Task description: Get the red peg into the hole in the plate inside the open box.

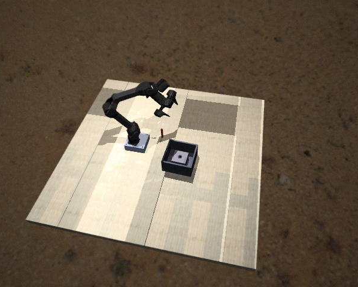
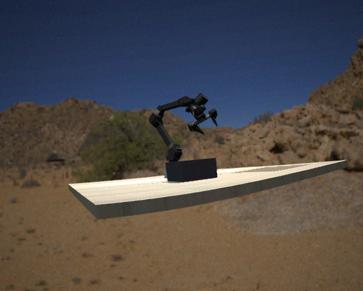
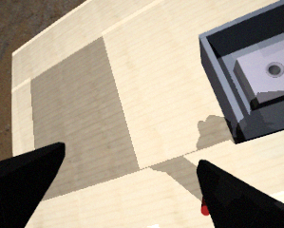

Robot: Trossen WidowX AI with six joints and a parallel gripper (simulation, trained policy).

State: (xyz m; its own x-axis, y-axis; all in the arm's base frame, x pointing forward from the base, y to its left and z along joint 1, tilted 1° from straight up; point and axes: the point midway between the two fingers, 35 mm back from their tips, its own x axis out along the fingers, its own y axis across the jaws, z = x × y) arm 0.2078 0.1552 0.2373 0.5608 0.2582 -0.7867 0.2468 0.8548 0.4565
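My gripper tip is now 220 mm above the red peg, 80 mm past it and 30 mm to the left of it. Also, from my gripper tip: dark grey box: 230 mm below, 180 mm to the right, 110 mm ahead; pale plate: 210 mm below, 180 mm to the right, 110 mm ahead.
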